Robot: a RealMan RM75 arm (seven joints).
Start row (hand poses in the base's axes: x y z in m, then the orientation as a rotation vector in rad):
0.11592 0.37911 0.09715 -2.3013 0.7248 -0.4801
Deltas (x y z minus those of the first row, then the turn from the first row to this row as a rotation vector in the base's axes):
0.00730 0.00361 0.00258 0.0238 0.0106 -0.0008
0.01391 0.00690 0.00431 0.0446 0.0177 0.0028
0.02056 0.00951 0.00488 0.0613 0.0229 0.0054
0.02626 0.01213 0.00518 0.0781 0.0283 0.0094
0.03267 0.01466 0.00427 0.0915 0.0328 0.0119
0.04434 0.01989 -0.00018 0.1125 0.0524 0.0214
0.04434 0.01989 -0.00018 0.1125 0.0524 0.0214
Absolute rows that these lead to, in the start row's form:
0.12322 0.38272 0.09973 -2.2831 0.7328 -0.4576
0.12983 0.38601 0.10146 -2.2673 0.7336 -0.4385
0.13648 0.38862 0.10203 -2.2544 0.7343 -0.4240
0.14218 0.39124 0.10233 -2.2417 0.7334 -0.4086
0.14859 0.39377 0.10142 -2.2314 0.7335 -0.3965
0.16026 0.39900 0.09697 -2.2211 0.7331 -0.3612
0.16026 0.39900 0.09697 -2.2211 0.7331 -0.3612

